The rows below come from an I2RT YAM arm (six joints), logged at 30 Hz.
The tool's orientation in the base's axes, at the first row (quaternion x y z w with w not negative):
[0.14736, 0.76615, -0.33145, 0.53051]
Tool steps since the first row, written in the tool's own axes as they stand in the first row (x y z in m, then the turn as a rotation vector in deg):
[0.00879, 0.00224, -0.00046, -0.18, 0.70, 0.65]
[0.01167, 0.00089, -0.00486, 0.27, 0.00, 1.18]
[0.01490, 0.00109, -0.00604, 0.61, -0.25, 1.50]
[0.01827, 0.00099, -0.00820, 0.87, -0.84, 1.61]
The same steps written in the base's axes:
[-0.00250, 0.00085, -0.00869, 0.94, 0.11, -0.22]
[-0.00756, 0.00242, -0.00988, 0.74, -0.82, -0.50]
[-0.00956, 0.00294, -0.01264, 0.69, -1.26, -0.79]
[-0.01249, 0.00388, -0.01520, 0.32, -1.80, -0.85]

